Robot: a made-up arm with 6 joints.
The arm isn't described. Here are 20 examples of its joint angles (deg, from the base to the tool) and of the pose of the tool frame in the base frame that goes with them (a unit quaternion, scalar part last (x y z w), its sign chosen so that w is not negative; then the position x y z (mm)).
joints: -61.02 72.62 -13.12 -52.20 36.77 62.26
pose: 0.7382 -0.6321 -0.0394 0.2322 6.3 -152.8 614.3
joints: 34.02 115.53 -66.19 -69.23 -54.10 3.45
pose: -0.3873 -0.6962 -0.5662 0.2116 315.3 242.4 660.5
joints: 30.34 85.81 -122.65 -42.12 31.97 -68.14
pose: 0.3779 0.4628 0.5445 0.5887 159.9 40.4 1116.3
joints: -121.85 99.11 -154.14 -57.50 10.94 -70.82
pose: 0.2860 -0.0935 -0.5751 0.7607 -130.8 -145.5 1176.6
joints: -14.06 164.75 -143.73 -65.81 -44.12 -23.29
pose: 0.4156 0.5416 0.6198 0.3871 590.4 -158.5 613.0
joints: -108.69 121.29 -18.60 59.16 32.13 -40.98
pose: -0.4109 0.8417 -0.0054 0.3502 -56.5 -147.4 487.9
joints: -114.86 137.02 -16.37 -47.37 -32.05 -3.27
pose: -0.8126 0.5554 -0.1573 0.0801 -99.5 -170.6 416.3
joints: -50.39 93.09 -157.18 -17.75 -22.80 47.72
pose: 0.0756 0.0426 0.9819 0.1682 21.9 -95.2 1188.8
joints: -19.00 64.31 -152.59 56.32 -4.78 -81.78
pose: -0.0093 -0.0539 0.9255 0.3747 -191.1 8.6 1163.8
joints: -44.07 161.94 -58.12 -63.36 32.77 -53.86
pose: -0.7359 -0.5860 0.3129 0.1310 170.8 -268.0 300.8
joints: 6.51 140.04 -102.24 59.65 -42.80 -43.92
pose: 0.7424 -0.2154 0.6177 0.1448 502.7 -2.7 588.7
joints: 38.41 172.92 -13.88 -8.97 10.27 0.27
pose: 0.7022 0.3180 -0.6111 0.1801 7.7 -27.9 398.1
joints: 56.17 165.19 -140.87 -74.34 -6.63 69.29
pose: -0.6984 -0.4503 -0.4828 0.2762 323.3 502.4 558.9
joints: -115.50 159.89 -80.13 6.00 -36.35 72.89
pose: -0.0995 -0.8994 0.4061 0.1277 -228.9 -420.6 345.6
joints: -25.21 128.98 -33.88 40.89 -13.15 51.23
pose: -0.5211 0.8484 -0.0902 0.0217 186.7 -132.2 447.8
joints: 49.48 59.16 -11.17 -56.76 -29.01 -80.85
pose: -0.1129 0.8160 0.5069 0.2539 64.2 98.5 675.1
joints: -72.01 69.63 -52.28 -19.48 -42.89 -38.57
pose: 0.5335 -0.0179 0.4229 0.7322 26.3 -251.5 864.2
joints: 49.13 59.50 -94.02 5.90 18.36 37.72
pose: -0.5872 -0.0682 -0.5392 0.5998 39.8 38.8 1045.5
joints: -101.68 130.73 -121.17 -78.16 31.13 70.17
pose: 0.3878 -0.6915 0.1786 0.5827 -164.9 -537.8 801.0
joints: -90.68 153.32 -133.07 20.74 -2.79 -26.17
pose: 0.5883 -0.5525 0.3873 0.4457 -60.6 -628.4 615.5
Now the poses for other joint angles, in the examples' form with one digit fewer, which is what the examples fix.
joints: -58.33 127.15 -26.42 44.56 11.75 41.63
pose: -0.292 0.941 0.149 0.081 74 -174 458
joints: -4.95 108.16 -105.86 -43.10 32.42 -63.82
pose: 0.626 0.519 0.174 0.556 394 -101 908
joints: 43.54 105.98 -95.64 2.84 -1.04 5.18
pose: -0.724 -0.236 -0.581 0.285 298 258 847
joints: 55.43 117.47 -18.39 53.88 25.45 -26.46
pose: -0.931 -0.229 0.282 0.014 41 92 495
